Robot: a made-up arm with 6 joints. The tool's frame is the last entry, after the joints.
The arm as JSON. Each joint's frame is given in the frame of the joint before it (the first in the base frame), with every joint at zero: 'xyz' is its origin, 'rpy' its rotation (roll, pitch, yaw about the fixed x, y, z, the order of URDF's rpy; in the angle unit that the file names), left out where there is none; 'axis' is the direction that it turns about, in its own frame. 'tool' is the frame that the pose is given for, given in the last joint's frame.
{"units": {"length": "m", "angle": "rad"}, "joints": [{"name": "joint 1", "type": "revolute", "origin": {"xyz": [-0.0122, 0.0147, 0.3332], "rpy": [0.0, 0.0, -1.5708]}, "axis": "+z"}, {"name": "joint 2", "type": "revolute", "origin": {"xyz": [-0.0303, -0.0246, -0.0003], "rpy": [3.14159, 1.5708, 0.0]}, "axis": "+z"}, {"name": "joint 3", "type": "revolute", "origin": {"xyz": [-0.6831, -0.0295, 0.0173]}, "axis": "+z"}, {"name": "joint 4", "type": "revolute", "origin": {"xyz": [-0.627, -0.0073, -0.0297], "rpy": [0.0, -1.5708, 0.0]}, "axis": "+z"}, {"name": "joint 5", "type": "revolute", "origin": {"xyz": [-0.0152, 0.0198, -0.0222], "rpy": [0.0, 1.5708, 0.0]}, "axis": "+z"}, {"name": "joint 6", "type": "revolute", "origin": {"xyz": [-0.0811, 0.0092, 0.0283], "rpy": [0.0, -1.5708, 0.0]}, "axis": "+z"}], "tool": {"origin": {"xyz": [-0.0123, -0.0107, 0.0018], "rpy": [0.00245, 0.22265, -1.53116]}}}
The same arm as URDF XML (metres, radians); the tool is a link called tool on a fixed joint. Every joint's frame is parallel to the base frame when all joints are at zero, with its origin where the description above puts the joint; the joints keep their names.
<robot name="arm">
<link name="base_link"/>
<link name="link1"/>
<link name="link2"/>
<link name="link3"/>
<link name="link4"/>
<link name="link5"/>
<link name="link6"/>
<link name="tool"/>
<joint name="joint 1" type="continuous"><parent link="base_link"/><child link="link1"/><origin xyz="-0.0122 0.0147 0.3332" rpy="0 0 0"/><axis xyz="0 0 1"/></joint>
<joint name="joint 2" type="continuous"><parent link="link1"/><child link="link2"/><origin xyz="-0.0246 0.0303 -0.0003" rpy="0 0 0"/><axis xyz="0 1 0"/></joint>
<joint name="joint 3" type="continuous"><parent link="link2"/><child link="link3"/><origin xyz="0.0295 0.0173 0.6831" rpy="0 0 0"/><axis xyz="0 1 0"/></joint>
<joint name="joint 4" type="continuous"><parent link="link3"/><child link="link4"/><origin xyz="0.0073 -0.0297 0.627" rpy="0 0 0"/><axis xyz="0 0 1"/></joint>
<joint name="joint 5" type="continuous"><parent link="link4"/><child link="link5"/><origin xyz="-0.0198 -0.0152 -0.0222" rpy="0 0 0"/><axis xyz="0 1 0"/></joint>
<joint name="joint 6" type="continuous"><parent link="link5"/><child link="link6"/><origin xyz="-0.0092 0.0283 0.0811" rpy="0 0 0"/><axis xyz="0 0 1"/></joint>
<joint name="tool_fixed" type="fixed"><parent link="link6"/><child link="tool"/><origin xyz="0.0107 -0.0123 0.0018" rpy="0.0025 0.2226 0.0396"/></joint>
</robot>

